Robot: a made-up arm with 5 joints. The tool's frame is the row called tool.
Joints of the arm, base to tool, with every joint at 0 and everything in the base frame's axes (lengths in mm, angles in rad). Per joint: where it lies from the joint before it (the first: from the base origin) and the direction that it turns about. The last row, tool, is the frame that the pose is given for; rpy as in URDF.
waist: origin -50 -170 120 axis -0.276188 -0.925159 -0.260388
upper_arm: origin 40 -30 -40 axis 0.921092 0.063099 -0.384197
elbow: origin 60 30 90 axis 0 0 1
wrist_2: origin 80 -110 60 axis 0.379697 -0.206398 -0.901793
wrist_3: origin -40 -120 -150 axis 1 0 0
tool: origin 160 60 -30 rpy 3.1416 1.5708 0
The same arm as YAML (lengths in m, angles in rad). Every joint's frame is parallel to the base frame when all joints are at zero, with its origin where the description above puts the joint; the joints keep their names.
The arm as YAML. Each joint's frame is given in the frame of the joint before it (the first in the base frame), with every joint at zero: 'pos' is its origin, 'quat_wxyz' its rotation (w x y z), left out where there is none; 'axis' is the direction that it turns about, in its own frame. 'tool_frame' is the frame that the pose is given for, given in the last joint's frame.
length_unit: m
angle_unit: rad
joints:
  - joint: waist
    pos: [-0.05, -0.17, 0.12]
    axis: [-0.276188, -0.925159, -0.260388]
  - joint: upper_arm
    pos: [0.04, -0.03, -0.04]
    axis: [0.921092, 0.063099, -0.384197]
  - joint: elbow
    pos: [0.06, 0.03, 0.09]
    axis: "+z"
  - joint: wrist_2
    pos: [0.08, -0.11, 0.06]
    axis: [0.379697, -0.206398, -0.901793]
  - joint: wrist_3
    pos: [-0.04, -0.12, -0.15]
    axis: "+x"
tool_frame:
  pos: [0.16, 0.06, -0.03]
  quat_wxyz: [0.000003, -0.707106, 0.000003, 0.707108]

